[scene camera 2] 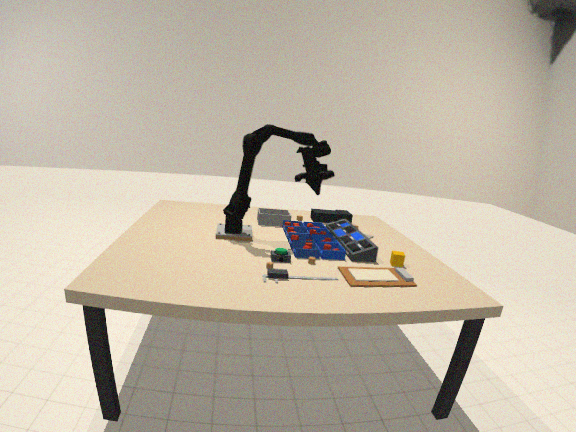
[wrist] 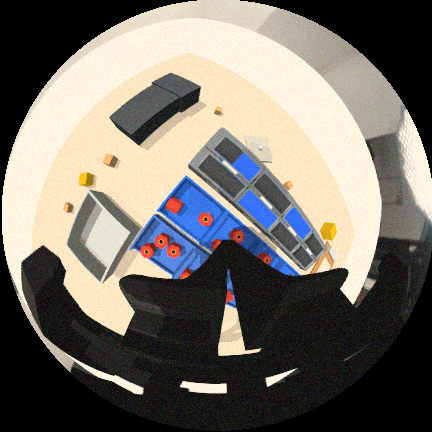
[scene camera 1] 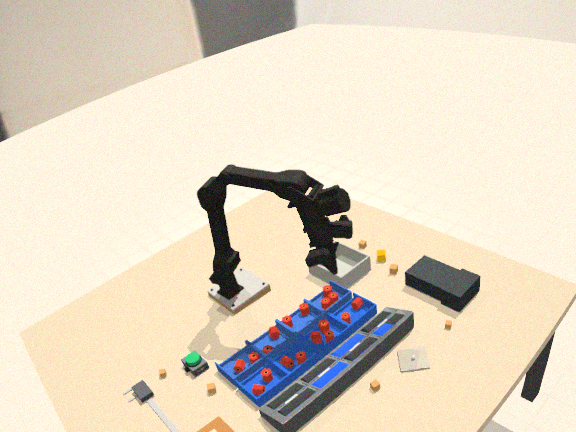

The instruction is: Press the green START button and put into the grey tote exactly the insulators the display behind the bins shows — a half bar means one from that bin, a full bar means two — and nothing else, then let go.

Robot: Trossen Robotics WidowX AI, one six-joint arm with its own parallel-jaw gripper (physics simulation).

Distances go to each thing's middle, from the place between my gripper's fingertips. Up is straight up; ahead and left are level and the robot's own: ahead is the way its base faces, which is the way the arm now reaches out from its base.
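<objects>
The grey tote (scene camera 1: pixel 352 264) is 180 mm to the left of my hand, 150 mm behind it and 150 mm below it. I find the black box (scene camera 1: pixel 455 288) 270 mm to the left of my hand and 160 mm ahead of it, and it is 150 mm below my hand. As for the display (scene camera 1: pixel 310 408), my hand is 150 mm above it, 140 mm to the left of it and 110 mm short of it.
</objects>
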